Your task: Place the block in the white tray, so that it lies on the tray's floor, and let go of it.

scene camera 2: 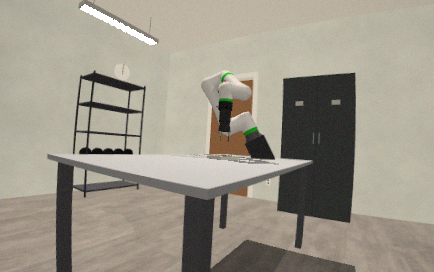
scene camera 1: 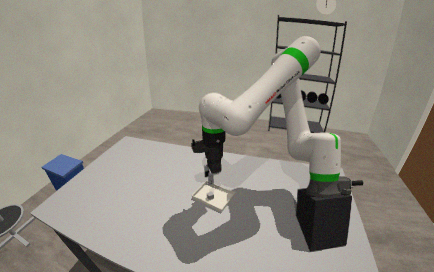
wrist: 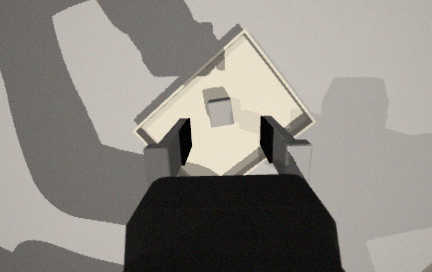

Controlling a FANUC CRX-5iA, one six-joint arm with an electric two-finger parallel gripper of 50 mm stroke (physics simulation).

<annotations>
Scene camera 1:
white tray: 222, 196
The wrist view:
my gripper: 225, 131
white tray: 241, 71
</annotations>
